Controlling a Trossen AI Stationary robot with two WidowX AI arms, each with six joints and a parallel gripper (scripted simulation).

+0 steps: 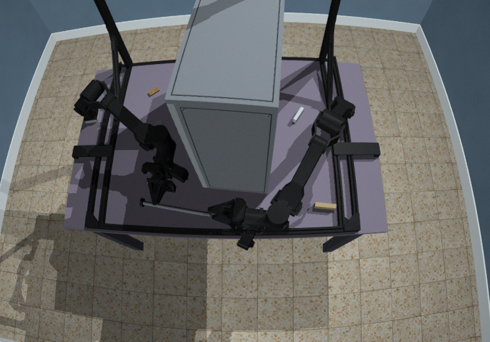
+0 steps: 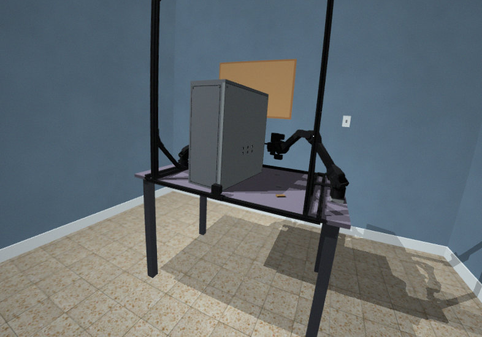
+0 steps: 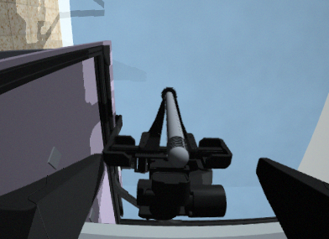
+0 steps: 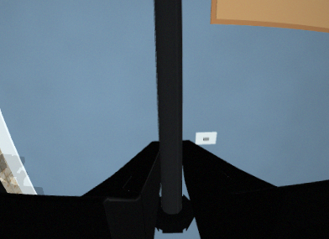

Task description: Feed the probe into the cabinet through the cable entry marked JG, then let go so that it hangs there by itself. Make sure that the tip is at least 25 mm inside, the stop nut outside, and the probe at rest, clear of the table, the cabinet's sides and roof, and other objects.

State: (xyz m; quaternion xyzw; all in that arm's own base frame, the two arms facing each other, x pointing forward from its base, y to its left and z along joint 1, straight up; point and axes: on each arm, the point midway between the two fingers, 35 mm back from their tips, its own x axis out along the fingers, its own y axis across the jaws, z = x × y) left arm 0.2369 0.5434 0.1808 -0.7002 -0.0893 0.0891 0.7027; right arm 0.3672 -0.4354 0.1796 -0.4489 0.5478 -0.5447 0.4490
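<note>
Now: left hand 14 cm to the left of the probe and 1 cm past it. Also, from my left hand: wooden block: 33 cm to the left, 19 cm below, 8 cm behind; then white block: 44 cm behind, 24 cm to the left, 19 cm below; then JG mark: 31 cm behind, 7 cm to the right, 2 cm below.
My right hand is 4 cm short of the probe and 6 cm to the right of it. The rest, counted from my right hand: wooden block (3 cm behind, 53 cm to the left, 19 cm below); white block (39 cm behind, 44 cm to the left, 19 cm below); JG mark (26 cm behind, 13 cm to the left, 2 cm below).
</note>
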